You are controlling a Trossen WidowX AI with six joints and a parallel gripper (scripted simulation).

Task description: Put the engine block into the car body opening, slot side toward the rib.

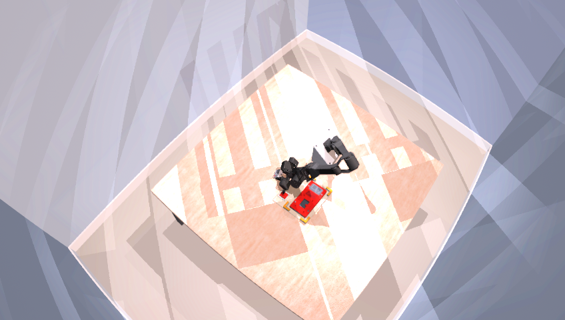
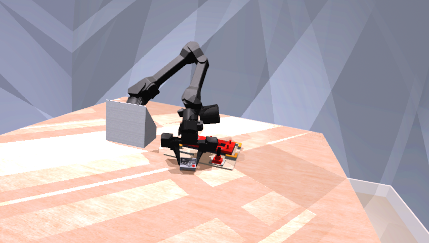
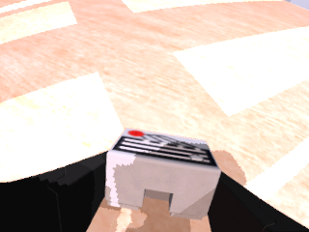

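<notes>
Now: gripper tip 10 mm to the right of the engine block.
</notes>
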